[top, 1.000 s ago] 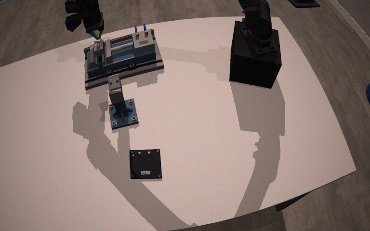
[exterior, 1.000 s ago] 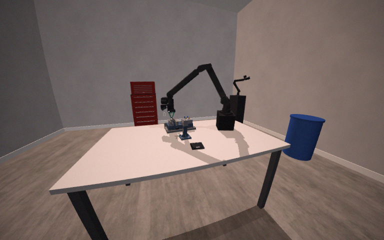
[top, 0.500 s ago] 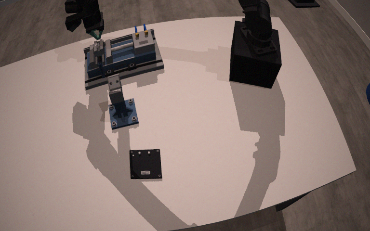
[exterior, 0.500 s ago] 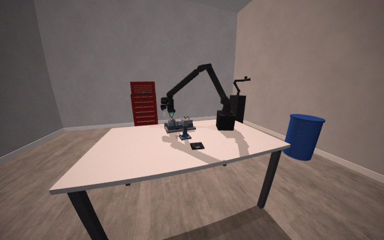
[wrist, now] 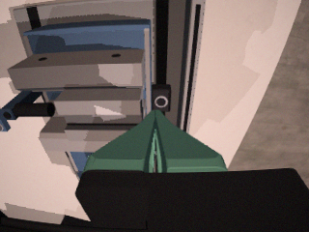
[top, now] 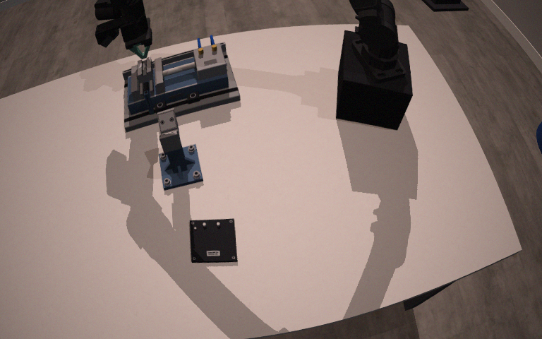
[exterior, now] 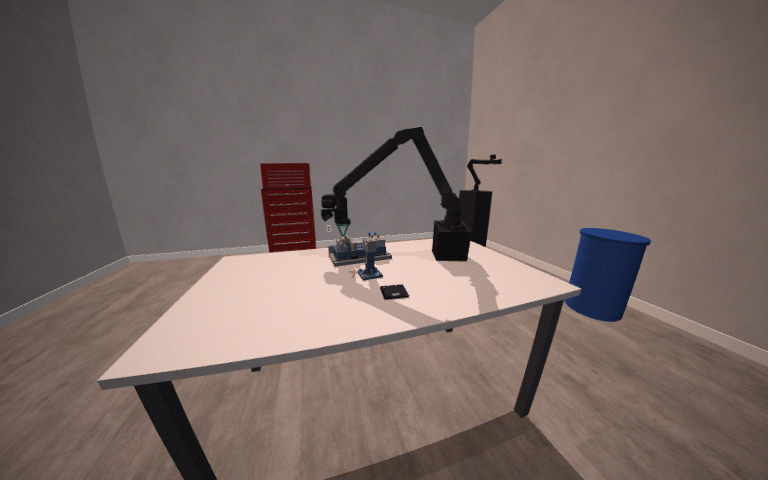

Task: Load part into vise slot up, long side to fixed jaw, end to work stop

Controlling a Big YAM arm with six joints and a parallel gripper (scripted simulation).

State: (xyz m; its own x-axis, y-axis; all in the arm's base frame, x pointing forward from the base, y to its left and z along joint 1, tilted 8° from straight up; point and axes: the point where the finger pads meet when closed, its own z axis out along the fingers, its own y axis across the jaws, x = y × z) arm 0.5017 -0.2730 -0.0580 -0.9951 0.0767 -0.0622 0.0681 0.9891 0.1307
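My hand is 4 cm to the right of the part and 1 cm above it. Round my hand: fixed jaw: 3 cm ahead, 6 cm to the left, 3 cm below; moving jaw: 3 cm behind, 6 cm to the left, 3 cm below; dark short rod: 1 cm ahead, 11 cm to the left, 2 cm below.
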